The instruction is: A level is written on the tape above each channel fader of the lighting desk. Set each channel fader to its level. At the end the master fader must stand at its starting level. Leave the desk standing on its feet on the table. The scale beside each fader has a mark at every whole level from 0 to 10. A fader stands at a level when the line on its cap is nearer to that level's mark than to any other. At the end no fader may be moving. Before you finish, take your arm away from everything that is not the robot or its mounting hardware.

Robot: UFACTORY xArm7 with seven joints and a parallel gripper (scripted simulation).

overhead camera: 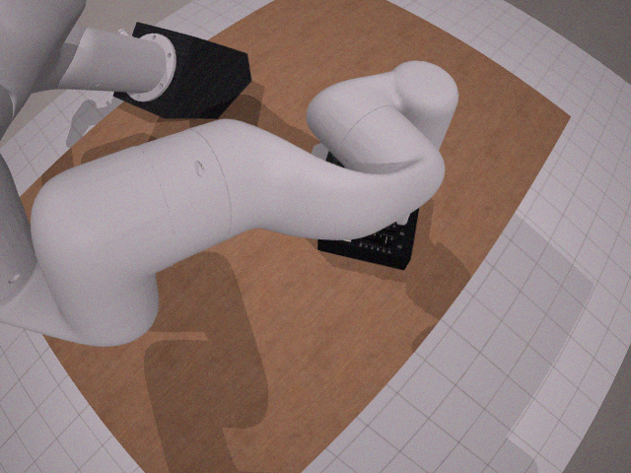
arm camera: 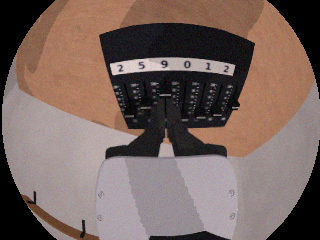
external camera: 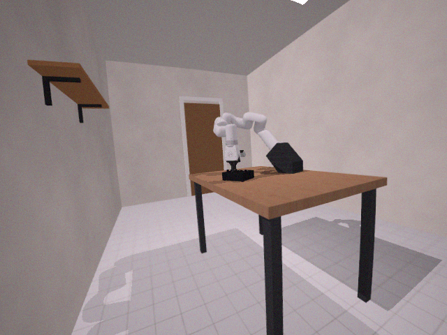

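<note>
Now: hand 20 mm past the channel fader cap, 10 mm to the left of it and 10 mm above it. The rest, counted from my hand: master fader cap 50 mm behind, 70 mm to the left, 10 mm below; fader 30 mm ahead, 30 mm to the right, 10 mm below.
</note>
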